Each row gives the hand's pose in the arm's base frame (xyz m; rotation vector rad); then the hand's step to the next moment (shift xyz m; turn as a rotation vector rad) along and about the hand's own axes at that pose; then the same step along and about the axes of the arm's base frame.
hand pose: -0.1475 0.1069 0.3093 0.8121 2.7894 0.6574
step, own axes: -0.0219 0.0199 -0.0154 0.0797 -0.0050 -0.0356
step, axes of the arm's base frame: 0.0236 -0.0025 0.0235 -0.0789 0.0265 0.0268
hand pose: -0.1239 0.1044 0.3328 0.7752 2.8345 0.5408
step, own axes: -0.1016 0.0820 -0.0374 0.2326 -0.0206 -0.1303
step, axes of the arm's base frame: 0.1157 0.0019 0.0710 -0.2393 0.0645 0.1004
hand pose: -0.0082 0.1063 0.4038 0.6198 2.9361 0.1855
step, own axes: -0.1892 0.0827 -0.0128 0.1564 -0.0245 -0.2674
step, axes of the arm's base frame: 0.2019 -0.0035 0.0449 -0.1933 0.0171 0.2427
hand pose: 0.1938 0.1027 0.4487 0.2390 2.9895 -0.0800
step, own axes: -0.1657 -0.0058 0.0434 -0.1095 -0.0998 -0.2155
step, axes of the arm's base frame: 0.1669 -0.0341 -0.0187 0.0615 -0.1015 0.2330
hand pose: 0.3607 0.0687 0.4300 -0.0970 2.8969 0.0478
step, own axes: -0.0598 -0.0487 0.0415 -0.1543 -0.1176 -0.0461
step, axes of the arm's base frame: 0.0712 -0.0432 -0.0270 0.1466 -0.1096 0.0791
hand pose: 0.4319 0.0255 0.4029 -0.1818 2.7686 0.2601
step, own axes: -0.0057 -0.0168 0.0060 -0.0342 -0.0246 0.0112
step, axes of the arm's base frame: 0.0100 -0.0146 -0.0061 0.0394 -0.0185 -0.0020
